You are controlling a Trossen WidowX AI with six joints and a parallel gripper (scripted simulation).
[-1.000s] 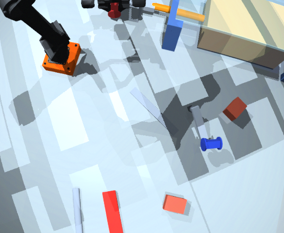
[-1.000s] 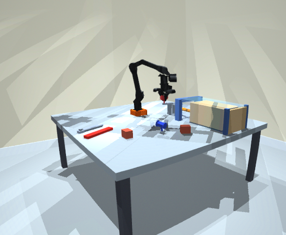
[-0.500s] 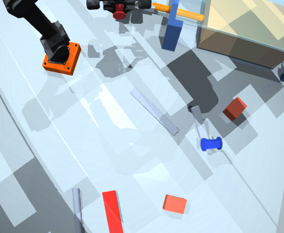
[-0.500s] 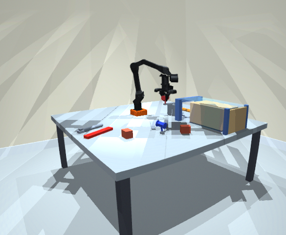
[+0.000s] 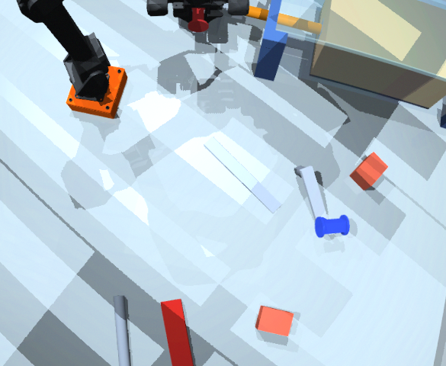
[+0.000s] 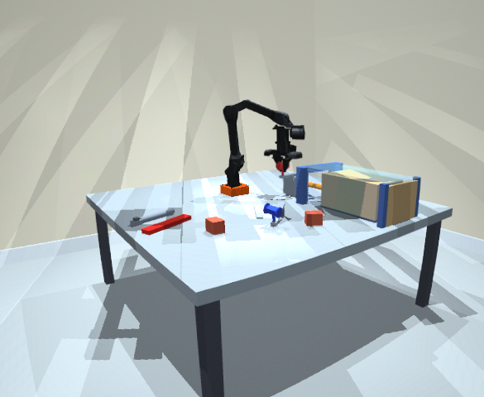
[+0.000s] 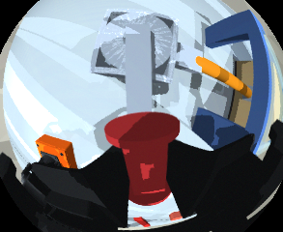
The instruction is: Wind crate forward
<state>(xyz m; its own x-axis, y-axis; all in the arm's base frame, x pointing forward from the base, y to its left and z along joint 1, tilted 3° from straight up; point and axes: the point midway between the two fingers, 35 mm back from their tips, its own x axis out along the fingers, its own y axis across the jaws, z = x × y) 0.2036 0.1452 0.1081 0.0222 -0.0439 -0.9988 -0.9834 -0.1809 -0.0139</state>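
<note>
The grey crank handle is 40 mm to the left of my gripper tip and 10 mm below it. Also, from my gripper tip: red knob: 20 mm above; then round winch: 90 mm to the left, 80 mm below, 30 mm behind; then blue steel frame: 150 mm ahead, 90 mm to the left, 10 mm below.
</note>
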